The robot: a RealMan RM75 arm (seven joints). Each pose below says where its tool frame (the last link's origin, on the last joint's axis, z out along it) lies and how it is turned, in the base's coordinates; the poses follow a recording.
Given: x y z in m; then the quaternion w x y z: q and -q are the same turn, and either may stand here.
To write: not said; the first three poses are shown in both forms.
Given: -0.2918 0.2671 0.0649 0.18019 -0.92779 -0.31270 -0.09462
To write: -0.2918 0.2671 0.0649 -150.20 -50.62 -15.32
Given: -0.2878 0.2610 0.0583 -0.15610 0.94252 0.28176 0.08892
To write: -0.2878 0.2610 0.0583 -154.62 -46.22 -14.59
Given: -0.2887 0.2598 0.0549 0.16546 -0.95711 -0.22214 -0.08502
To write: -0.2887 0.2598 0.0549 -156.20 -36.25 -13.88
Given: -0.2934 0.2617 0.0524 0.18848 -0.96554 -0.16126 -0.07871
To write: -0.2934 0.2617 0.0524 -155.61 -25.99 -12.68
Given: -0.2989 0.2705 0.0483 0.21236 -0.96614 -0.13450 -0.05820
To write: -0.2989 0.2705 0.0483 -153.72 -21.40 -9.26
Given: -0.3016 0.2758 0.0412 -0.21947 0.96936 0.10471 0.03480
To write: -0.3016 0.2758 0.0412 -153.65 -16.60 -5.52
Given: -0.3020 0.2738 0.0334 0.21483 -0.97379 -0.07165 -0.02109
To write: -0.3020 0.2738 0.0334 -154.73 -11.39 -3.35
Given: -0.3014 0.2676 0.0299 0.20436 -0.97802 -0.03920 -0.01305
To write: -0.3014 0.2676 0.0299 -156.28 -6.26 -2.09
